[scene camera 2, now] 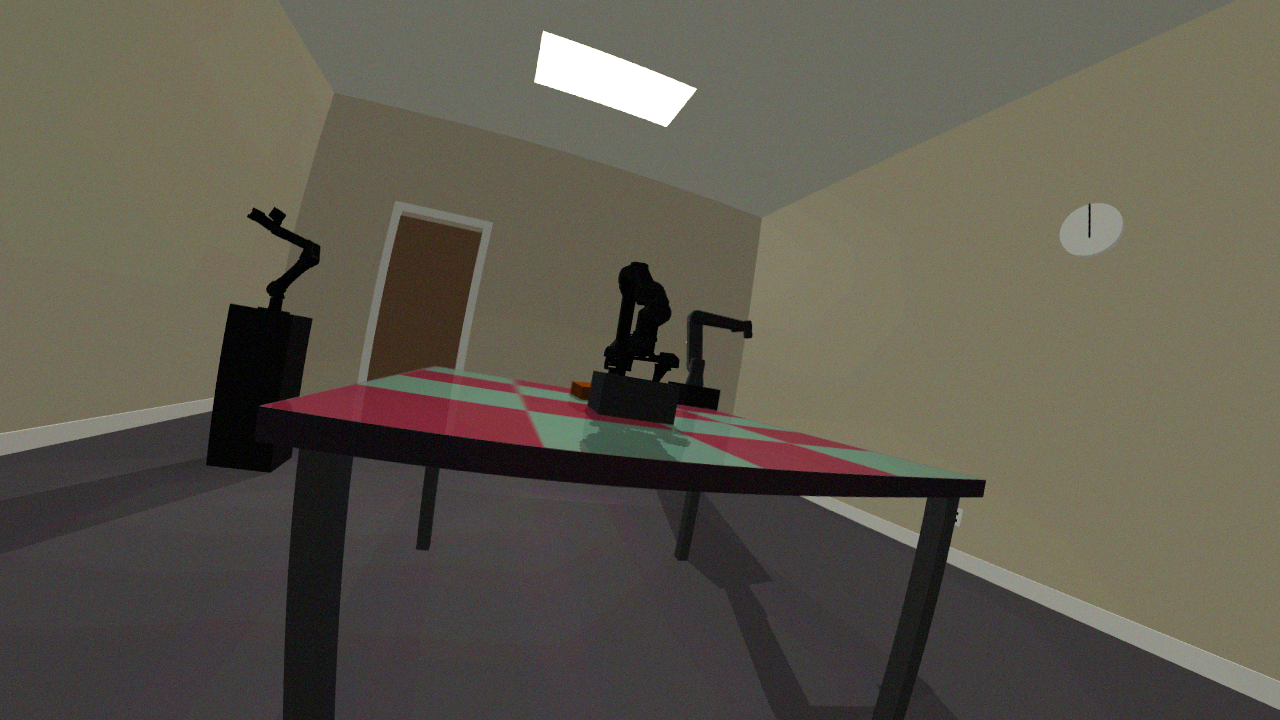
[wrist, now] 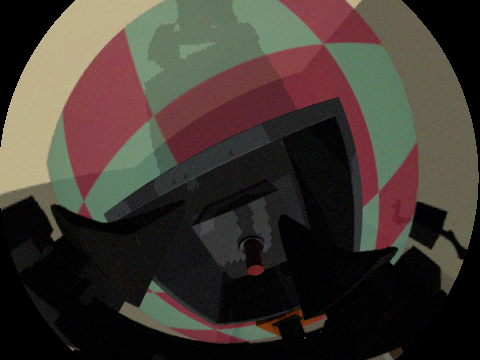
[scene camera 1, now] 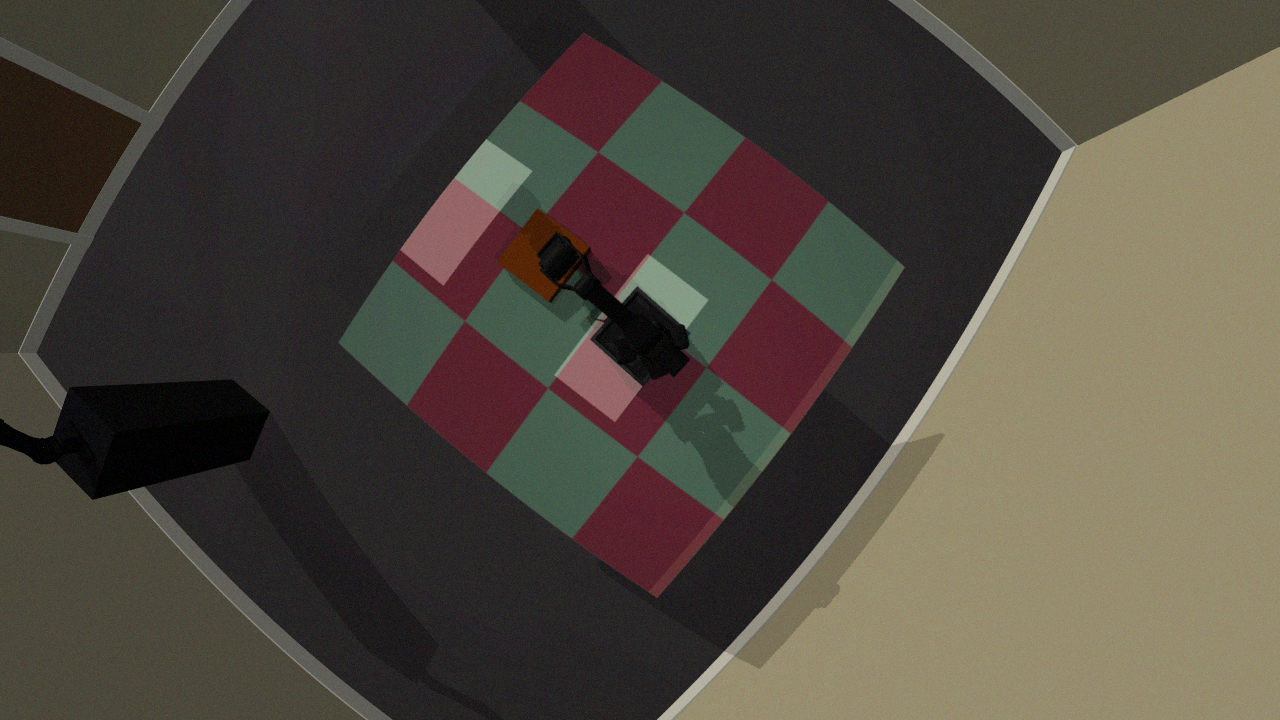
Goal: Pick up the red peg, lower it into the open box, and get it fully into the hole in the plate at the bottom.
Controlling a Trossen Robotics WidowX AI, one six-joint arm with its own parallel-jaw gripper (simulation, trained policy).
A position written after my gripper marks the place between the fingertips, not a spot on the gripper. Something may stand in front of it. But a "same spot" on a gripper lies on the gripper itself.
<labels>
my gripper: scene camera 2; wrist; scene camera 1 652, 348
dark box: scene camera 2 612, 395; wrist; scene camera 1
same spot on my gripper: [scene camera 2: 620, 365] = [wrist: 338, 256]
same spot on dark box: [wrist: 310, 154] = [scene camera 1: 635, 374]
</labels>
